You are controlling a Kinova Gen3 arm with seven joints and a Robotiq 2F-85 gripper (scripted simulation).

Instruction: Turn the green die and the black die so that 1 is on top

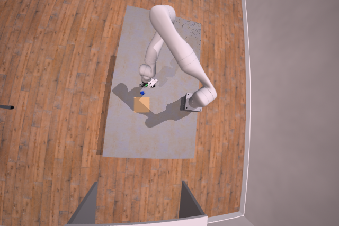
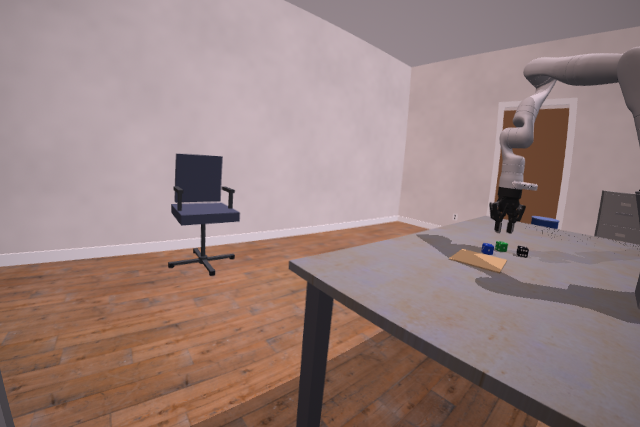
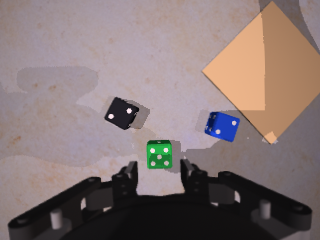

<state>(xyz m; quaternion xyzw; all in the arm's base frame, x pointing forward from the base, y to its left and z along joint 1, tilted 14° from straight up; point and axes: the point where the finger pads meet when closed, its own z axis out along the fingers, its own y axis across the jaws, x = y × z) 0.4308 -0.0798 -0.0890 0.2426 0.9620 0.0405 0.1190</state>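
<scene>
My hand is 70 mm above the green die. Also, from my hand: black die: 70 mm behind, 10 mm to the right, 70 mm below; blue die: 10 mm ahead, 90 mm to the left, 70 mm below; tan mat: 20 mm behind, 190 mm to the left, 80 mm below.
</scene>
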